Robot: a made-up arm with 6 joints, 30 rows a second.
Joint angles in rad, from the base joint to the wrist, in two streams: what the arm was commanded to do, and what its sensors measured. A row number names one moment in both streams.
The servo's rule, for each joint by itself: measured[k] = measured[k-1] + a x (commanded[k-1-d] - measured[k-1]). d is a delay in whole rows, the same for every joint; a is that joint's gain. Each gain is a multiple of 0.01, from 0.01 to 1. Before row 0 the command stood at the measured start. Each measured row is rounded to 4 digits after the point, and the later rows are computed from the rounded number. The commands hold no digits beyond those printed.
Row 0, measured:
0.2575, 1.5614, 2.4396, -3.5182, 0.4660, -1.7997
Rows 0 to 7, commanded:
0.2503, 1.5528, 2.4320, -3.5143, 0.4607, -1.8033
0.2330, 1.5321, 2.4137, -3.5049, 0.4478, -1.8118
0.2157, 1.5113, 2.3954, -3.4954, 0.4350, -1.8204
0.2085, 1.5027, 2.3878, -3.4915, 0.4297, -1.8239
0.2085, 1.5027, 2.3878, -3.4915, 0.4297, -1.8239
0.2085, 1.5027, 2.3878, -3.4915, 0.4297, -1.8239
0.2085, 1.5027, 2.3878, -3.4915, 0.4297, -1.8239
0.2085, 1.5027, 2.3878, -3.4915, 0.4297, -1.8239
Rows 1 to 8, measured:
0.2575, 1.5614, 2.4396, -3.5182, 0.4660, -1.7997
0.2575, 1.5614, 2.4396, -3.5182, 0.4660, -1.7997
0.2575, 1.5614, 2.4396, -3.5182, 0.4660, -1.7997
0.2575, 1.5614, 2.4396, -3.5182, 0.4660, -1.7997
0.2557, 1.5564, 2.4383, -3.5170, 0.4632, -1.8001
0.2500, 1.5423, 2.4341, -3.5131, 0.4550, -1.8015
0.2414, 1.5243, 2.4275, -3.5074, 0.4444, -1.8038
0.2332, 1.5118, 2.4208, -3.5023, 0.4366, -1.8062
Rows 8 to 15, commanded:
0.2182, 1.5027, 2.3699, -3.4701, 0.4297, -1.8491
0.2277, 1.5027, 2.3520, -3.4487, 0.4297, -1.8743
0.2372, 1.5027, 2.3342, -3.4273, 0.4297, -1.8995
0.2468, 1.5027, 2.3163, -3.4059, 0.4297, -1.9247
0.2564, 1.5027, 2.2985, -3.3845, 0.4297, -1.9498
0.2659, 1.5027, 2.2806, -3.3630, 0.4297, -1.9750
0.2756, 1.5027, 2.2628, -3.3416, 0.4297, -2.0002
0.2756, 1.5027, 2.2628, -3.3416, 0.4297, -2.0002
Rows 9 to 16, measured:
0.2270, 1.5065, 2.4152, -3.4988, 0.4329, -1.8083
0.2224, 1.5043, 2.4105, -3.4965, 0.4312, -1.8102
0.2189, 1.5034, 2.4066, -3.4949, 0.4304, -1.8118
0.2163, 1.5030, 2.4034, -3.4938, 0.4300, -1.8133
0.2168, 1.5028, 2.3977, -3.4862, 0.4298, -1.8176
0.2195, 1.5027, 2.3899, -3.4742, 0.4297, -1.8244
0.2239, 1.5027, 2.3804, -3.4592, 0.4297, -1.8334
0.2296, 1.5027, 2.3695, -3.4421, 0.4297, -1.8444

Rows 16 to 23, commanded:
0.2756, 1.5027, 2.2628, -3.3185, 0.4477, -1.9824
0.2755, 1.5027, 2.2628, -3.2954, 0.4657, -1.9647
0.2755, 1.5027, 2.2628, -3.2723, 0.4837, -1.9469
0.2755, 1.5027, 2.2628, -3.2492, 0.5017, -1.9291
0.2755, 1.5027, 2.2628, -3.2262, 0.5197, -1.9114
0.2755, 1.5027, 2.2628, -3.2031, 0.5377, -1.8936
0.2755, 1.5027, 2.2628, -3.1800, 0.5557, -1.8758
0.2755, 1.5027, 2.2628, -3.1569, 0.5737, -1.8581
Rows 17 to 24, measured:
0.2363, 1.5027, 2.3574, -3.4237, 0.4297, -1.8570
0.2437, 1.5027, 2.3443, -3.4043, 0.4297, -1.8712
0.2517, 1.5027, 2.3304, -3.3842, 0.4297, -1.8867
0.2577, 1.5027, 2.3189, -3.3706, 0.4297, -1.9003
0.2622, 1.5027, 2.3094, -3.3539, 0.4392, -1.9102
0.2655, 1.5027, 2.3015, -3.3352, 0.4532, -1.9167
0.2680, 1.5027, 2.2949, -3.3151, 0.4694, -1.9203
0.2699, 1.5027, 2.2894, -3.2940, 0.4865, -1.9214

